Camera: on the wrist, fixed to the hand. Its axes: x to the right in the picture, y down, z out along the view.
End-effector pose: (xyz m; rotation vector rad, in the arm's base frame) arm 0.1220 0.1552 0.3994 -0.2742 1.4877 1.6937
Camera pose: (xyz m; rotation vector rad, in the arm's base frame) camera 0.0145 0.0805 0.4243 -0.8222 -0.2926 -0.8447
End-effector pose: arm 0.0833 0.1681 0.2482 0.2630 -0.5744 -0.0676
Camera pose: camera 0.1507 0.2732 0.2017 -1.0105 0.3521 2.7986
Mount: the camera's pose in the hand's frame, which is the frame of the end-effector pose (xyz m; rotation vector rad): 0.0176 0.0884 -0.0981 0.2139 -0.7394 -2.9662
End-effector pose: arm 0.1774 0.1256 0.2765 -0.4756 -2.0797 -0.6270
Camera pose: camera 0.2796 0.1397 0.3608 -1.9423 0.8593 0.8375
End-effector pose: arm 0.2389 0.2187 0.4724 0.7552 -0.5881 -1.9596
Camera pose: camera 0.3539 0.1531 0.4581 -0.1765 -0.2561 1.1344
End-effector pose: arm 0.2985 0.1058 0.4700 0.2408 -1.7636 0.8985
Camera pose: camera 0.3136 0.2376 0.4578 2.3792 -0.0979 -1.3499
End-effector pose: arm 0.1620 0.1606 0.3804 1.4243 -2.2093 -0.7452
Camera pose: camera 0.1515 0.1531 0.5130 -1.7962 -0.9663 0.6712
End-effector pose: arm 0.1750 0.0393 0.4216 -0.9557 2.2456 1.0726
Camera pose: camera 0.0858 -0.0065 0.5093 -1.6042 -0.7737 -0.4295
